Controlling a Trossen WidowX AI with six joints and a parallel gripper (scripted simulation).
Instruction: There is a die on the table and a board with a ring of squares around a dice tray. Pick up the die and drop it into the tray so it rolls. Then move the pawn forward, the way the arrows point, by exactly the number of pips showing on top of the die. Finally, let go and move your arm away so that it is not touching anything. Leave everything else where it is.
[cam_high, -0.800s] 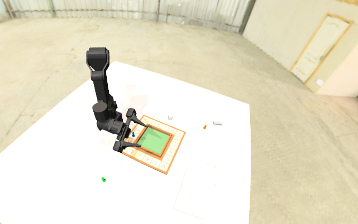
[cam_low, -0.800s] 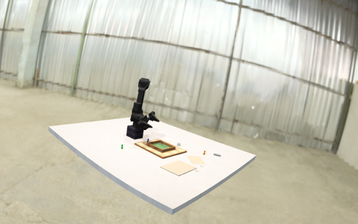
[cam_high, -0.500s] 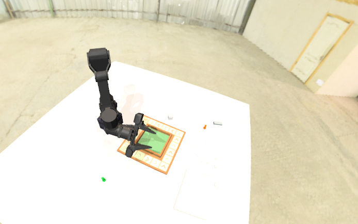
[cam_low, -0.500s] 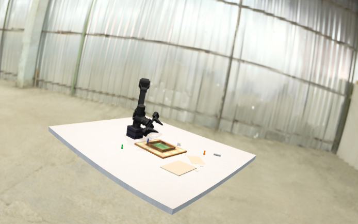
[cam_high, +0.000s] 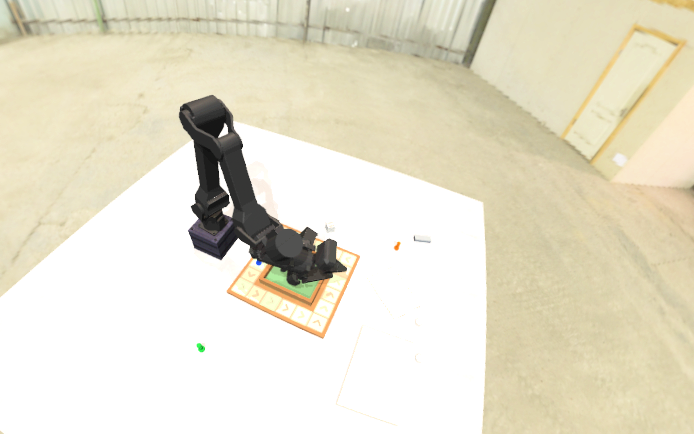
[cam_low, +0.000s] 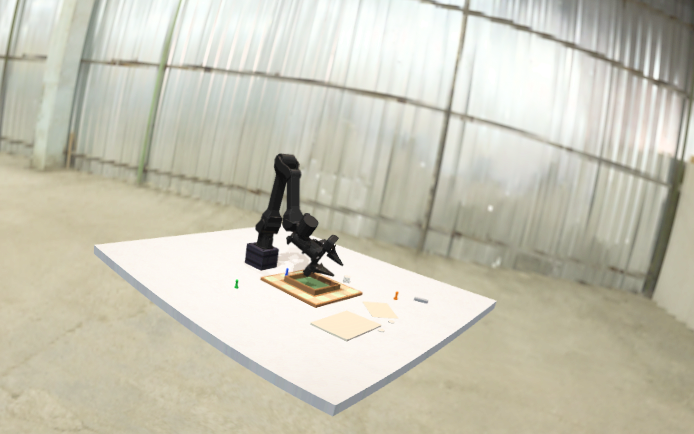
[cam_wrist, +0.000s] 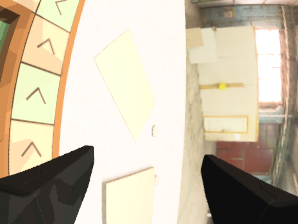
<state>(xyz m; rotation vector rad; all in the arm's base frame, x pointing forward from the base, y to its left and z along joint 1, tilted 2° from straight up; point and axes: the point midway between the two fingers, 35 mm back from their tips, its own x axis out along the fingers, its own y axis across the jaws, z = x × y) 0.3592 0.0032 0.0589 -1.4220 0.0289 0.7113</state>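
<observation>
The blue pawn lies 23 cm behind my gripper tip, 2 cm to the right of it and 9 cm below it. The rest, counted from my gripper tip: dice tray (12 cm behind, 1 cm to the left, 11 cm below); green pawn (22 cm behind, 30 cm to the right, 10 cm below); orange pawn (11 cm ahead, 26 cm to the left, 10 cm below).
</observation>
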